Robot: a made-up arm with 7 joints. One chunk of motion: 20 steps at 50 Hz.
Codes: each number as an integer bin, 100 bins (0 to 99) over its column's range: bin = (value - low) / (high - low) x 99, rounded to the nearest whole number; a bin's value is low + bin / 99 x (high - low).
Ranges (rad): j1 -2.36..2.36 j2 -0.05..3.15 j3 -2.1..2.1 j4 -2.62..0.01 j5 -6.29..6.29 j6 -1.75..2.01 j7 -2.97..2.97
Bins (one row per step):
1: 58 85 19 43 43 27 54
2: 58 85 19 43 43 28 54
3: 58 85 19 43 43 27 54
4: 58 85 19 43 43 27 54
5: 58 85 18 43 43 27 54
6: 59 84 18 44 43 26 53
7: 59 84 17 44 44 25 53
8: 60 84 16 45 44 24 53
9: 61 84 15 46 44 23 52
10: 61 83 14 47 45 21 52
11: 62 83 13 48 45 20 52
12: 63 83 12 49 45 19 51
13: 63 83 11 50 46 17 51
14: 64 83 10 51 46 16 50
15: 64 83 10 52 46 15 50
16: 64 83 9 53 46 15 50
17: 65 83 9 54 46 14 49
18: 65 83 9 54 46 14 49
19: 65 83 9 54 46 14 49
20: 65 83 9 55 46 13 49
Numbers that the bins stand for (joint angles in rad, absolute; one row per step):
1: 0.4053 2.6975 -1.2939 -1.4777 -0.8260 -0.7245 0.2700
2: 0.4053 2.6975 -1.2939 -1.4777 -0.8260 -0.6866 0.2700
3: 0.4053 2.6975 -1.2939 -1.4777 -0.8260 -0.7245 0.2700
4: 0.4053 2.6975 -1.2939 -1.4777 -0.8260 -0.7245 0.2700
5: 0.4053 2.6975 -1.3364 -1.4777 -0.8260 -0.7245 0.2700
6: 0.4529 2.6652 -1.3364 -1.4511 -0.8260 -0.7625 0.2100
7: 0.4529 2.6652 -1.3788 -1.4511 -0.6989 -0.8005 0.2100
8: 0.5006 2.6652 -1.4212 -1.4245 -0.6989 -0.8385 0.2100
9: 0.5483 2.6652 -1.4636 -1.3980 -0.6989 -0.8765 0.1500
10: 0.5483 2.6328 -1.5061 -1.3714 -0.5718 -0.9524 0.1500
11: 0.5960 2.6328 -1.5485 -1.3448 -0.5718 -0.9904 0.1500
12: 0.6436 2.6328 -1.5909 -1.3183 -0.5718 -1.0284 0.0900
13: 0.6436 2.6328 -1.6333 -1.2917 -0.4447 -1.1043 0.0900
14: 0.6913 2.6328 -1.6758 -1.2652 -0.4447 -1.1423 0.0300
15: 0.6913 2.6328 -1.6758 -1.2386 -0.4447 -1.1803 0.0300
16: 0.6913 2.6328 -1.7182 -1.2120 -0.4447 -1.1803 0.0300
17: 0.7390 2.6328 -1.7182 -1.1855 -0.4447 -1.2183 -0.0300
18: 0.7390 2.6328 -1.7182 -1.1855 -0.4447 -1.2183 -0.0300
19: 0.7390 2.6328 -1.7182 -1.1855 -0.4447 -1.2183 -0.0300
20: 0.7390 2.6328 -1.7182 -1.1589 -0.4447 -1.2563 -0.0300

